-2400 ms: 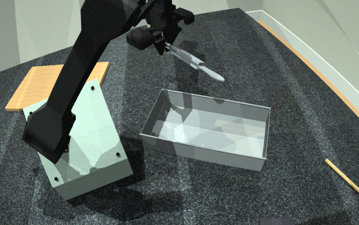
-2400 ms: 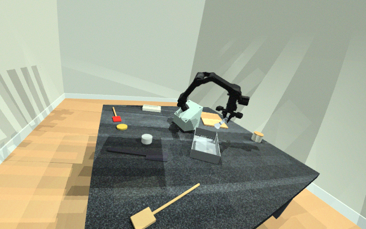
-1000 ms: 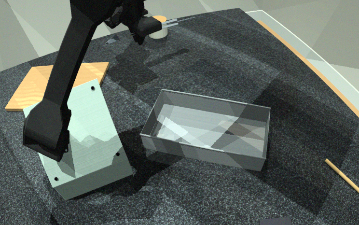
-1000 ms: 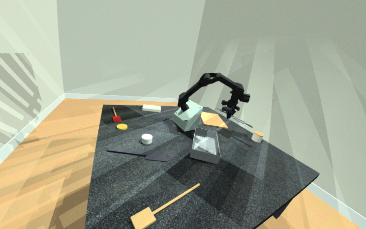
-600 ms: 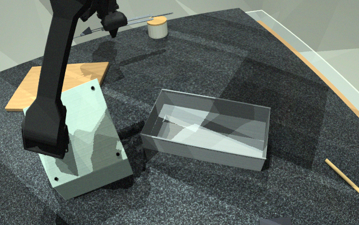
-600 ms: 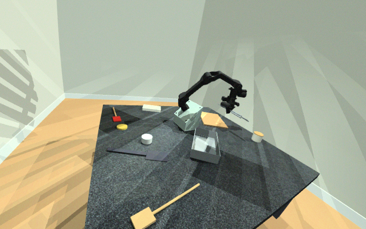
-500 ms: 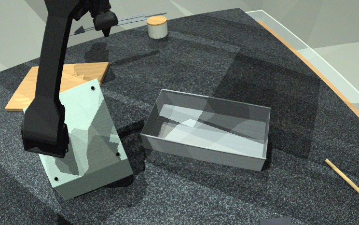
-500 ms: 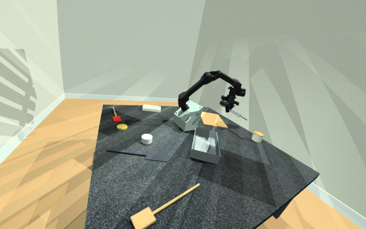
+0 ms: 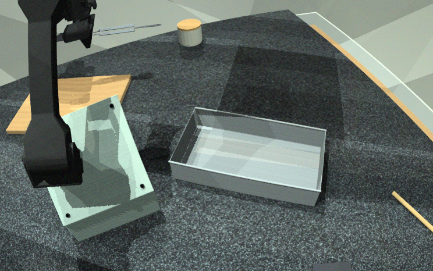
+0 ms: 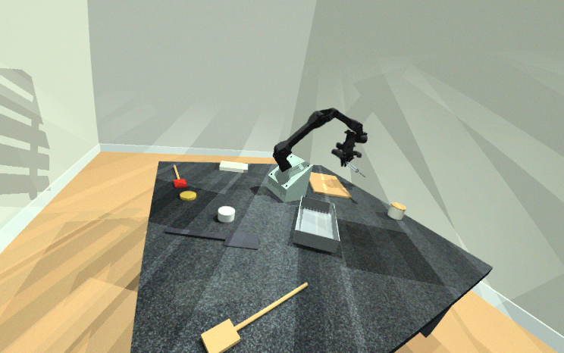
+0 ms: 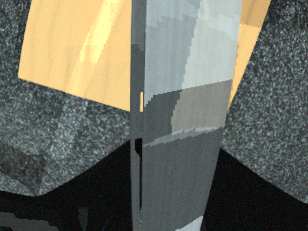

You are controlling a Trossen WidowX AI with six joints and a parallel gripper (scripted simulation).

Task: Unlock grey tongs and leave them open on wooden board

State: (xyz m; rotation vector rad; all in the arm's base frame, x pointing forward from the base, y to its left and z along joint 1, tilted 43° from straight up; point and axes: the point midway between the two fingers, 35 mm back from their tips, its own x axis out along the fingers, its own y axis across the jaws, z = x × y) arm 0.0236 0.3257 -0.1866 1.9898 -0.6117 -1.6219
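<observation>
The wooden board lies 170 mm below my gripper tip and 120 mm behind it. Also, from my gripper tip: lidded jar (300 mm ahead, 220 mm to the left, 140 mm below); white block (600 mm to the right, 350 mm behind, 170 mm below); roasting tin (340 mm to the right, 330 mm ahead, 150 mm below).
</observation>
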